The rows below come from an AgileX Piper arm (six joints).
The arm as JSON. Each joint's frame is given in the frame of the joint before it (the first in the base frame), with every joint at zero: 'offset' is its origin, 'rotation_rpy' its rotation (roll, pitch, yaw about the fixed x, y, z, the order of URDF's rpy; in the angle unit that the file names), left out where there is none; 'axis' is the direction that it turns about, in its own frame. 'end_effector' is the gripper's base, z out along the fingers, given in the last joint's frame.
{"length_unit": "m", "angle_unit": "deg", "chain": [
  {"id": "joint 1", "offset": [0.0, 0.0, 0.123], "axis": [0.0, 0.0, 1.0]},
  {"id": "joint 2", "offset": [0.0, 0.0, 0.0], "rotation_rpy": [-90.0, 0.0, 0.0], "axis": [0.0, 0.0, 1.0]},
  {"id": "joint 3", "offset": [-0.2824, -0.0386, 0.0], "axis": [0.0, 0.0, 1.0]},
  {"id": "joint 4", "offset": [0.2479, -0.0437, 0.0], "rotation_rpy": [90.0, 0.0, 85.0], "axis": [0.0, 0.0, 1.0]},
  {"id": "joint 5", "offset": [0.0, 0.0, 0.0], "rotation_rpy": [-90.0, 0.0, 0.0], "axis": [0.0, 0.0, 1.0]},
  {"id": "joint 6", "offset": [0.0, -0.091, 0.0], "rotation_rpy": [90.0, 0.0, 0.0], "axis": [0.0, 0.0, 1.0]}
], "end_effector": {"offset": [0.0, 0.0, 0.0]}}
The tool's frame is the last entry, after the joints.
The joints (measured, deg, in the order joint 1, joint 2, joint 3, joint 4, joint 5, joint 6), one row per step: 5.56 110.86 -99.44 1.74 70.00 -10.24; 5.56 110.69 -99.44 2.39 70.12 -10.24; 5.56 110.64 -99.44 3.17 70.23 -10.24; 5.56 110.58 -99.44 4.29 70.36 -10.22; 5.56 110.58 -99.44 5.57 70.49 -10.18; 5.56 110.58 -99.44 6.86 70.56 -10.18; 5.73 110.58 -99.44 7.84 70.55 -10.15; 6.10 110.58 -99.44 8.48 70.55 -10.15; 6.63 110.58 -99.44 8.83 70.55 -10.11; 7.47 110.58 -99.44 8.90 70.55 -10.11; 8.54 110.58 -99.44 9.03 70.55 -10.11; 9.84 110.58 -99.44 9.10 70.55 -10.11; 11.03 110.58 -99.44 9.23 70.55 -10.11; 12.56 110.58 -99.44 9.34 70.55 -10.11; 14.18 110.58 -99.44 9.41 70.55 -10.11
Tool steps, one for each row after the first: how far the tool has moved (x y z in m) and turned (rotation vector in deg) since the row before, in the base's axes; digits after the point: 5 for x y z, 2 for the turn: -0.00074 0.00091 0.00120 0.65 0.01 -0.07; -0.00041 0.00113 0.00037 0.77 0.13 -0.08; -0.00051 0.00163 0.00049 1.11 0.18 -0.13; -0.00037 0.00189 0.00012 1.26 0.26 -0.16; -0.00027 0.00191 0.00018 1.27 0.19 -0.13; -0.00026 0.00265 0.00019 0.98 0.09 0.03; -0.00043 0.00356 0.00014 0.63 0.07 0.30; -0.00059 0.00425 0.00008 0.35 0.05 0.45; -0.00094 0.00602 0.00002 0.07 0.01 0.83; -0.00133 0.00770 0.00003 0.13 0.02 1.06; -0.00180 0.00919 0.00002 0.07 0.01 1.29; -0.00185 0.00847 0.00003 0.13 0.02 1.18; -0.00262 0.01075 0.00003 0.11 0.02 1.52; -0.00308 0.01124 0.00002 0.07 0.02 1.61
